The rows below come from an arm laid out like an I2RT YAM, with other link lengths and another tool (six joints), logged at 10 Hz.
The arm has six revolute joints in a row. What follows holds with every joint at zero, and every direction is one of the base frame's.
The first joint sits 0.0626 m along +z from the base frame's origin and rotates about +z.
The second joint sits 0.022 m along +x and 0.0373 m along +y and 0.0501 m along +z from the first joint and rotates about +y.
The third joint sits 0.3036 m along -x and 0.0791 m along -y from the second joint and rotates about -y.
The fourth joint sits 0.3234 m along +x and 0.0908 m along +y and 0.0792 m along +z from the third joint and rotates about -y.
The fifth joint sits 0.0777 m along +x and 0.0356 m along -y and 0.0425 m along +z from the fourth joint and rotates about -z.
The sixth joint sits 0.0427 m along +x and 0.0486 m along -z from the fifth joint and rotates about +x.
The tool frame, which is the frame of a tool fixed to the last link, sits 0.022 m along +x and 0.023 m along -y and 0.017 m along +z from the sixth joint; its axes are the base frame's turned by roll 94.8, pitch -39.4 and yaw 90 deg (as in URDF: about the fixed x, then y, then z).
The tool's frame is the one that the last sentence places.
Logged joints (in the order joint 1, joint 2, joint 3, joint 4, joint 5, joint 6), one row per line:
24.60 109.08 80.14 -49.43 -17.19 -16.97
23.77 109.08 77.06 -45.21 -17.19 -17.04
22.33 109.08 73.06 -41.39 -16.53 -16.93
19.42 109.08 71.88 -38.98 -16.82 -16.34
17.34 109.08 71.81 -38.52 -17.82 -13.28
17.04 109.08 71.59 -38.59 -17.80 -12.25
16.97 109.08 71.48 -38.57 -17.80 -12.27
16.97 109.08 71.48 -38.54 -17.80 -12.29
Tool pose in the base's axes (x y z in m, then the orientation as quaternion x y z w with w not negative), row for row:
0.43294 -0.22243 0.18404 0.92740 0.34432 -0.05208 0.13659
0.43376 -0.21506 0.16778 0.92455 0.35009 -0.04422 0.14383
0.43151 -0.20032 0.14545 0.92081 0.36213 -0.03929 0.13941
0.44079 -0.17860 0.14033 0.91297 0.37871 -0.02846 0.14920
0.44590 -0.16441 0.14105 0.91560 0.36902 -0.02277 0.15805
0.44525 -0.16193 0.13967 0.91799 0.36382 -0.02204 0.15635
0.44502 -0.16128 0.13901 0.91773 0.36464 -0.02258 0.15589
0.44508 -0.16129 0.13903 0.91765 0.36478 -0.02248 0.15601
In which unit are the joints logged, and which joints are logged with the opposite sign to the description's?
The joints are logged in degrees. Opposite sign: joint 1, joint 5.
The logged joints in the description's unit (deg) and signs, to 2 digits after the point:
-24.60 109.08 80.14 -49.43 17.19 -16.97
-23.77 109.08 77.06 -45.21 17.19 -17.04
-22.33 109.08 73.06 -41.39 16.53 -16.93
-19.42 109.08 71.88 -38.98 16.82 -16.34
-17.34 109.08 71.81 -38.52 17.82 -13.28
-17.04 109.08 71.59 -38.59 17.80 -12.25
-16.97 109.08 71.48 -38.57 17.80 -12.27
-16.97 109.08 71.48 -38.54 17.80 -12.29

